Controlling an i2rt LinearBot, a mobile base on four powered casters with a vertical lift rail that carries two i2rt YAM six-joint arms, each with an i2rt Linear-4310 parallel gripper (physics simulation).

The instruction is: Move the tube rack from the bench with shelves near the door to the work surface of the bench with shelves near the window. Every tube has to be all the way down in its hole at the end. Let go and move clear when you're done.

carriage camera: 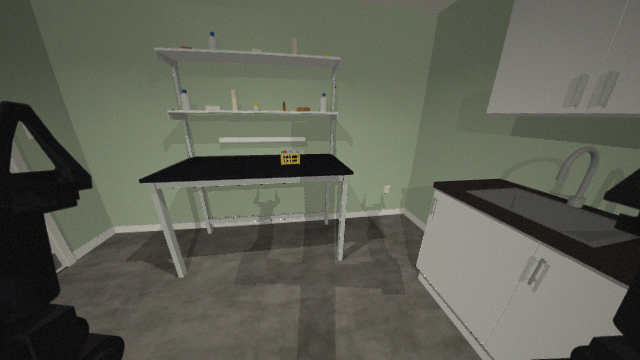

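Frame: origin at the left arm's base, x left, y back, z up, level; millimetres.
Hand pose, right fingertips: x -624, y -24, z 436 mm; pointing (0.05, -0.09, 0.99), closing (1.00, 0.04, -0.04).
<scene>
After its pixels a point has its place.
The yellow tube rack (290, 163) @(x 0, y -1463, z 26 mm) stands upright on the black top of a bench with shelves (225, 169) @(x 490, y -1259, z 15 mm), right of the middle of that top and toward its back. Small green, red, blue and purple tube tops show above the rack; how deep each tube sits is too small to tell. My left gripper (45, 187) is a dark shape at the left edge, open and far from the rack. My right gripper (627, 197) is partly cut off at the right edge, open and also far from the rack. The bench with shelves near the window does not show.
Two shelves above the bench hold bottles (185, 101) @(x 949, y -1560, z 550 mm) (323, 103) @(x -276, y -1832, z 554 mm) and small items. The bench legs (167, 230) @(x 895, y -1009, z -415 mm) (342, 220) @(x -478, y -1304, z -443 mm) stand on the grey floor. A white sink cabinet (465, 250) @(x -1167, y -788, z -309 mm) with a dark counter and tap (592, 170) @(x -1665, y -760, z 212 mm) stands at the right, below wall cupboards (545, 50) @(x -1429, y -973, z 784 mm).
</scene>
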